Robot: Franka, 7 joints.
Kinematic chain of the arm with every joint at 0, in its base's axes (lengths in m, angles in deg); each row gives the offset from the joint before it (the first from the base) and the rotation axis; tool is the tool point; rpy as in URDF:
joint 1: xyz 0 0 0.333 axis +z
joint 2: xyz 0 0 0 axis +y
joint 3: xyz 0 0 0.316 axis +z
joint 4: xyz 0.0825 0 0 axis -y
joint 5: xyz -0.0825 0 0.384 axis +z
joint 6: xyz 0 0 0 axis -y
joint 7: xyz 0.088 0 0 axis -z
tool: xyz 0 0 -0.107 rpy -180 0 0
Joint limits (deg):
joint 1: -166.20..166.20
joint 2: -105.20..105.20
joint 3: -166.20..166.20
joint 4: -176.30..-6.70
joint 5: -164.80..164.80
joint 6: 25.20..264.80
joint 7: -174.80..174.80
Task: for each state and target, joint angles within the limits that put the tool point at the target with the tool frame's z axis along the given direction. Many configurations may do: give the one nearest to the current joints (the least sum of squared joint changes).
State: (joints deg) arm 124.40 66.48 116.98 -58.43 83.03 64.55 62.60
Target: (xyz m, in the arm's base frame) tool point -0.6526 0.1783 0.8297 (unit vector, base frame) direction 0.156 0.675 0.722
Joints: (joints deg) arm 149.89 68.77 128.05 -35.03 113.55 106.38 62.60
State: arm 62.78 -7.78 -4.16 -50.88 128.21 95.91 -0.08
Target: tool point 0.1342 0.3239 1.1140 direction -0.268 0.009 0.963
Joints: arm 65.75 6.49 1.50 -29.60 158.51 136.20 -0.08
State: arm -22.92 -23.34 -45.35 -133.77 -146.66 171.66 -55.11
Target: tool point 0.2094 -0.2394 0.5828 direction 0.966 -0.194 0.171
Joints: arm 17.62 -74.01 -51.48 -138.88 -158.75 182.71 -55.11
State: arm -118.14 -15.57 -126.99 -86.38 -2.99 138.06 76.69
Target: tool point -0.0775 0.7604 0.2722 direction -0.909 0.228 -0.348
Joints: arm -124.32 -66.08 -121.14 -76.46 25.29 136.33 76.69
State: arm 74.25 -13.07 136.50 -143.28 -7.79 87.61 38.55
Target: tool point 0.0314 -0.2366 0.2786 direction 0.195 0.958 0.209
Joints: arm 103.47 -3.88 166.20 -148.40 13.99 50.54 38.55
